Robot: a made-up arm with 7 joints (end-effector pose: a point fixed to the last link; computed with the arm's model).
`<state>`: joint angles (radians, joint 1 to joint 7).
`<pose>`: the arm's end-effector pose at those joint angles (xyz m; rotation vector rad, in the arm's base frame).
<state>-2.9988 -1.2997 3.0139 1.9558 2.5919 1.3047 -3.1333</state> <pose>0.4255 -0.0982 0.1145 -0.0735 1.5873 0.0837</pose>
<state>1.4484 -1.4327 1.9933 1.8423 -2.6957 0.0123 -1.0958</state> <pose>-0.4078 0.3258 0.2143 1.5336 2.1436 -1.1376</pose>
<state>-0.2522 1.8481 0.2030 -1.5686 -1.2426 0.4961 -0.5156</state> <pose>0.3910 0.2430 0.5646 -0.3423 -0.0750 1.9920</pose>
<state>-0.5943 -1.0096 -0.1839 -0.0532 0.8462 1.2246 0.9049</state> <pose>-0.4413 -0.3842 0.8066 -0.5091 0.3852 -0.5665</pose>
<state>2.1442 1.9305 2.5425 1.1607 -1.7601 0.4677 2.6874</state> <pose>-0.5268 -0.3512 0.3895 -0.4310 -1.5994 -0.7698</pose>
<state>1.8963 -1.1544 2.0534 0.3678 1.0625 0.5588 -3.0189</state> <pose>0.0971 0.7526 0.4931 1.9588 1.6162 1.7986</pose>
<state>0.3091 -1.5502 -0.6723 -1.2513 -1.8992 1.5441 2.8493</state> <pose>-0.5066 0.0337 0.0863 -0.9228 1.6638 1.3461</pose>
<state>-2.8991 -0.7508 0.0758 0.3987 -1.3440 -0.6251 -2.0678</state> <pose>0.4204 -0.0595 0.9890 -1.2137 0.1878 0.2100</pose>
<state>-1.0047 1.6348 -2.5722 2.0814 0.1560 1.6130 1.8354</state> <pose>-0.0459 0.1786 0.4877 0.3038 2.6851 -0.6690</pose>
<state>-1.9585 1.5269 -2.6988 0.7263 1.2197 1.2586 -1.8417</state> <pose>-0.4135 0.4296 0.5651 0.1325 -1.5501 -0.8417</pose>
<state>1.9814 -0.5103 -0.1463 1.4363 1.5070 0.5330 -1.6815</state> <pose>-0.0942 -0.0906 0.8920 0.3217 0.6518 -1.8437</pose>
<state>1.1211 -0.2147 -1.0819 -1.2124 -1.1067 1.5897 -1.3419</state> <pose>-0.3230 0.2157 0.8168 -1.2171 0.2574 1.5460</pose>
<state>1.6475 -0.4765 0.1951 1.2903 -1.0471 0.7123 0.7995</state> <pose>-0.0199 -0.0941 0.9114 -0.1391 1.1113 -0.8215</pose>
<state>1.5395 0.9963 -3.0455 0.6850 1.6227 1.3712 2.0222</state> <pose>0.1430 -0.3792 0.8438 -2.0175 1.3891 -0.8841</pose>
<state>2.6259 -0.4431 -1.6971 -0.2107 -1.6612 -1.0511 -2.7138</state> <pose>0.1989 0.1951 1.0455 -0.0139 1.2345 -2.4348</pose>
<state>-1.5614 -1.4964 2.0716 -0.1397 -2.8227 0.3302 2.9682</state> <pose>-0.1058 -0.7808 0.4472 0.3768 0.2204 -1.0453</pose>
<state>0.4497 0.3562 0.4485 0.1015 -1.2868 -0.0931 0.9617</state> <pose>0.2573 -0.1334 1.0551 -0.6708 0.2201 -0.6317</pose>
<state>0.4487 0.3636 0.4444 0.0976 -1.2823 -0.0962 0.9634</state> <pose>0.2613 -0.1343 1.0533 -0.6711 0.2228 -0.6321</pose>
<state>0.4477 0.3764 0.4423 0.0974 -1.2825 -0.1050 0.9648</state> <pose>0.2690 -0.1381 1.0494 -0.6641 0.2291 -0.6309</pose>
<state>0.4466 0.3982 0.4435 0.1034 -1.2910 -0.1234 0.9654</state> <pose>0.2826 -0.1466 1.0416 -0.6445 0.2414 -0.6265</pose>
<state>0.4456 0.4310 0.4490 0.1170 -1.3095 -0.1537 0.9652</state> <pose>0.3032 -0.1609 1.0284 -0.6093 0.2615 -0.6199</pose>
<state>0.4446 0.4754 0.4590 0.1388 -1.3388 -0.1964 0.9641</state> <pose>0.3306 -0.1812 1.0084 -0.5569 0.2905 -0.6124</pose>
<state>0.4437 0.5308 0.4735 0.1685 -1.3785 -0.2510 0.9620</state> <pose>0.3633 -0.2069 0.9804 -0.4874 0.3287 -0.6071</pose>
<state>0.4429 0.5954 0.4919 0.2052 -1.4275 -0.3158 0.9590</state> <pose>0.3987 -0.2369 0.9437 -0.4022 0.3754 -0.6073</pose>
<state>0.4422 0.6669 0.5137 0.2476 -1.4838 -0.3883 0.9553</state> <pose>0.4339 -0.2696 0.8985 -0.3047 0.4297 -0.6167</pose>
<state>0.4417 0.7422 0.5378 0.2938 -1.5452 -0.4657 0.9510</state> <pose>0.4657 -0.3029 0.8460 -0.1994 0.4890 -0.6377</pose>
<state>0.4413 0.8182 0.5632 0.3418 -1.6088 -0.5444 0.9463</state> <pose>0.4918 -0.3349 0.7886 -0.0919 0.5507 -0.6709</pose>
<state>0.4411 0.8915 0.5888 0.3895 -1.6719 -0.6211 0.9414</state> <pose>0.5106 -0.3638 0.7299 0.0121 0.6113 -0.7152</pose>
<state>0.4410 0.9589 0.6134 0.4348 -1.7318 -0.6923 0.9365</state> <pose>0.5219 -0.3885 0.6735 0.1074 0.6675 -0.7668</pose>
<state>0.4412 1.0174 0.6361 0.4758 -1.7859 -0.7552 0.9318</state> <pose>0.5267 -0.4085 0.6233 0.1900 0.7159 -0.8213</pose>
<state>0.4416 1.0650 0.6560 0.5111 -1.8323 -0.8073 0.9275</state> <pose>0.5267 -0.4239 0.5817 0.2578 0.7548 -0.8731</pose>
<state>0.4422 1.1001 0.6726 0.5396 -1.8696 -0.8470 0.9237</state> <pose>0.5239 -0.4350 0.5505 0.3098 0.7827 -0.9172</pose>
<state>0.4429 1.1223 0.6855 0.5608 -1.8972 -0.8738 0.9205</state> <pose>0.5202 -0.4426 0.5303 0.3464 0.7996 -0.9501</pose>
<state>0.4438 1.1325 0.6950 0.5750 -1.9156 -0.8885 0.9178</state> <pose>0.5165 -0.4473 0.5202 0.3693 0.8063 -0.9705</pose>
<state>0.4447 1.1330 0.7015 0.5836 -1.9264 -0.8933 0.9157</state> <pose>0.5133 -0.4498 0.5181 0.3816 0.8054 -0.9798</pose>
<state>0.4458 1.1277 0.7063 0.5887 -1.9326 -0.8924 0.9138</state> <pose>0.5105 -0.4513 0.5209 0.3875 0.7997 -0.9825</pose>
